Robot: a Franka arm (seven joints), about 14 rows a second.
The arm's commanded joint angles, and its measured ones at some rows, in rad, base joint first. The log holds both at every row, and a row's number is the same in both.
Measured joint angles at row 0:
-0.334 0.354 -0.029 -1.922 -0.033 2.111 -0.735
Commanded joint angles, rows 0 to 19:
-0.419 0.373 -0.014 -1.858 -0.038 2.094 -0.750
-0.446 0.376 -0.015 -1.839 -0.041 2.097 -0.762
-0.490 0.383 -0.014 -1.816 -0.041 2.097 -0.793
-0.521 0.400 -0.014 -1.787 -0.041 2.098 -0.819
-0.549 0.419 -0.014 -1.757 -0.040 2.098 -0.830
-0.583 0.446 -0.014 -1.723 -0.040 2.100 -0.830
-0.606 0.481 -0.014 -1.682 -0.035 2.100 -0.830
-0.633 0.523 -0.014 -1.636 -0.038 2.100 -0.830
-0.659 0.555 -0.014 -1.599 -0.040 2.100 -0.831
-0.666 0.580 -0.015 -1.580 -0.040 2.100 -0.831
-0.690 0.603 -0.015 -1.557 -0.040 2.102 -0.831
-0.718 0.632 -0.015 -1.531 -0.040 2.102 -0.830
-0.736 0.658 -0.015 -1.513 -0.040 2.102 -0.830
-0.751 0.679 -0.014 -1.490 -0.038 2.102 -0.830
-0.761 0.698 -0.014 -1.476 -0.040 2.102 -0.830
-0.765 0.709 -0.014 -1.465 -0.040 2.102 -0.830
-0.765 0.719 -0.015 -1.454 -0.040 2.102 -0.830
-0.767 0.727 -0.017 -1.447 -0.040 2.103 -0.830
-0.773 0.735 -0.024 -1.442 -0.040 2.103 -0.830
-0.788 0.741 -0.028 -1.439 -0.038 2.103 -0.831
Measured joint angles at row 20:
-0.759 0.715 -0.033 -1.481 -0.035 2.113 -0.823
